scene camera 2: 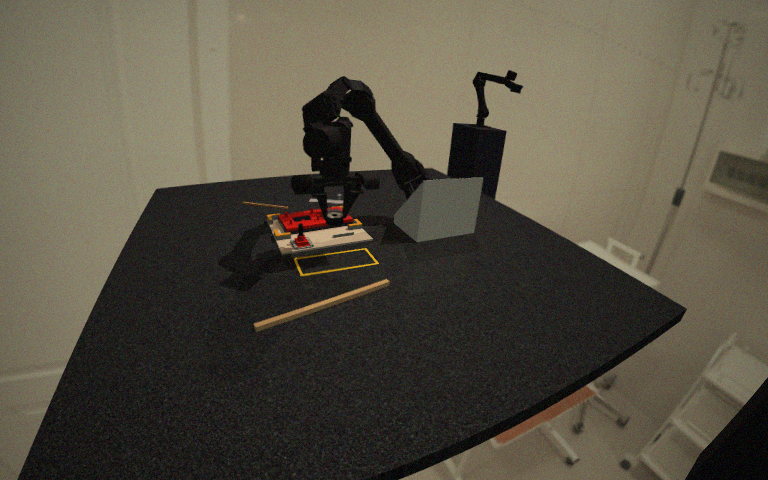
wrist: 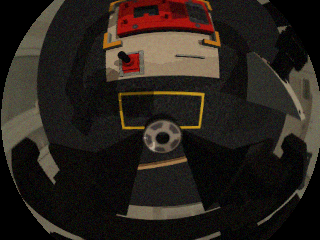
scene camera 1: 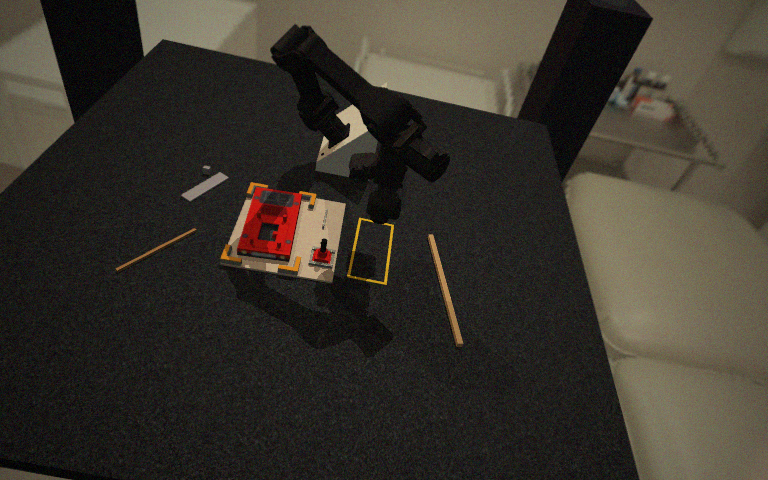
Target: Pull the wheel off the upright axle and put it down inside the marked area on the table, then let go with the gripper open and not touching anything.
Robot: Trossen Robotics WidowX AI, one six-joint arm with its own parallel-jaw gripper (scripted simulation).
Scene:
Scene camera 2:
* my gripper
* red car body
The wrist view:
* my gripper
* grey wheel: held by my gripper
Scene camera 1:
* my gripper

